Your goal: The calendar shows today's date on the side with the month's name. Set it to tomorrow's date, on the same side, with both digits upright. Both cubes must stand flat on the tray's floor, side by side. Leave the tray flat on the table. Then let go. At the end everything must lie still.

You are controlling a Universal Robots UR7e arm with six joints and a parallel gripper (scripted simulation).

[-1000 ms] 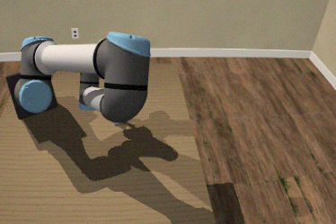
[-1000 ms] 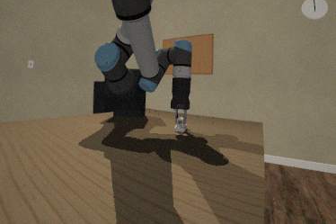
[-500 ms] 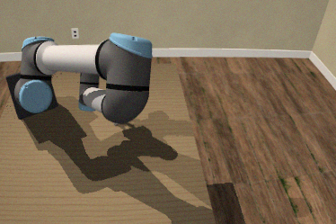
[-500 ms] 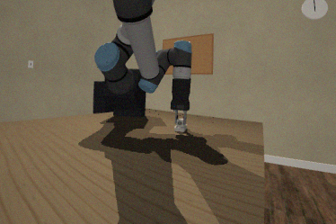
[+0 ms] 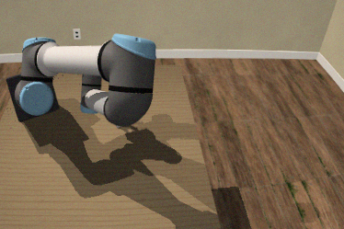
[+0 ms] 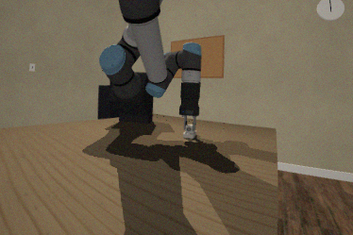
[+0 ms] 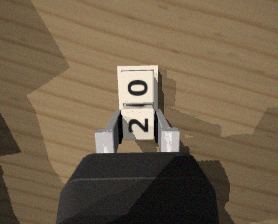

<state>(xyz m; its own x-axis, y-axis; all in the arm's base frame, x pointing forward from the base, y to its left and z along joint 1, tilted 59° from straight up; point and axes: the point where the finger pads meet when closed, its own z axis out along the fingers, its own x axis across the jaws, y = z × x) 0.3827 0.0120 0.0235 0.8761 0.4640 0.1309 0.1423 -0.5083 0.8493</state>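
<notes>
My gripper is now 10 mm above the white digit cube. From my hand the other things lie so: white tray (20 mm to the left, 40 mm below).
</notes>
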